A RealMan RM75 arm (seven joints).
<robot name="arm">
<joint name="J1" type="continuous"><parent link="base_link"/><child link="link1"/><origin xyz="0 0 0.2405"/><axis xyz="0 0 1"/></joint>
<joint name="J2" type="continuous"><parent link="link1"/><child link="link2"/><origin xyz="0 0 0"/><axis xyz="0 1 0"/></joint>
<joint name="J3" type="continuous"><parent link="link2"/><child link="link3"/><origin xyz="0 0 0.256"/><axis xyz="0 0 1"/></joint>
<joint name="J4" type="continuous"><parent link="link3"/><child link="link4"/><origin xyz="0 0 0"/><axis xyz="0 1 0"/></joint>
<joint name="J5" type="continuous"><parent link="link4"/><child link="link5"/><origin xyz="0 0 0.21"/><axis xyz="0 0 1"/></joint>
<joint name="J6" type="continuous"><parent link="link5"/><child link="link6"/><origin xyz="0 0 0"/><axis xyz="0 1 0"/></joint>
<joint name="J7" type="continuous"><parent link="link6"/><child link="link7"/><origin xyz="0 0 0.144"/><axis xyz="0 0 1"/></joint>
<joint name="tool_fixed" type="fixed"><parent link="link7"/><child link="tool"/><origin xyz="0 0 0"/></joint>
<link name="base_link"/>
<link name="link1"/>
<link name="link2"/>
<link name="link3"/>
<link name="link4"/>
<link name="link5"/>
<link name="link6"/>
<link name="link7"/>
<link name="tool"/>
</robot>
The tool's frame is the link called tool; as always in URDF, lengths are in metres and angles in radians. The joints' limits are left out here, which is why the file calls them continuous.
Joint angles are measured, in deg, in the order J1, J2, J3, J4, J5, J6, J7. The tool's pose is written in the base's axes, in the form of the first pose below.
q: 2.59, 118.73, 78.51, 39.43, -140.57, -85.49, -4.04
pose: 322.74 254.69 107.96 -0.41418 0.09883 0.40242 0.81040
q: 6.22, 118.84, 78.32, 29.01, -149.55, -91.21, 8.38
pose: 318.34 255.35 84.28 -0.48338 0.09839 0.46447 0.73548
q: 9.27, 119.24, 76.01, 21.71, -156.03, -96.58, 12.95
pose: 305.90 253.94 59.75 -0.54635 0.08436 0.49380 0.67122
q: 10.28, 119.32, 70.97, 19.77, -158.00, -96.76, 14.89
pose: 296.36 254.12 38.26 -0.59330 0.09391 0.50569 0.61924
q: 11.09, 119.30, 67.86, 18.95, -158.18, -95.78, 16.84
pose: 292.20 256.39 26.67 -0.61650 0.10979 0.51224 0.58779
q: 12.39, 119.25, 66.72, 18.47, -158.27, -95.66, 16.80
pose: 286.61 261.51 22.87 -0.62670 0.10481 0.51518 0.57520
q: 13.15, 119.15, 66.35, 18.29, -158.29, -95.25, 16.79
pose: 284.24 265.35 21.62 -0.63166 0.10315 0.51511 0.57012
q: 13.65, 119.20, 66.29, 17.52, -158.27, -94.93, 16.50
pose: 285.12 267.02 20.20 -0.63579 0.10374 0.50926 0.57066
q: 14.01, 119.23, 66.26, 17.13, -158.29, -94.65, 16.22
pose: 285.20 268.52 19.24 -0.63860 0.10335 0.50551 0.57094
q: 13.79, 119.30, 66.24, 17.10, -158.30, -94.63, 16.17
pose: 286.07 267.32 18.69 -0.63855 0.10491 0.50421 0.57186
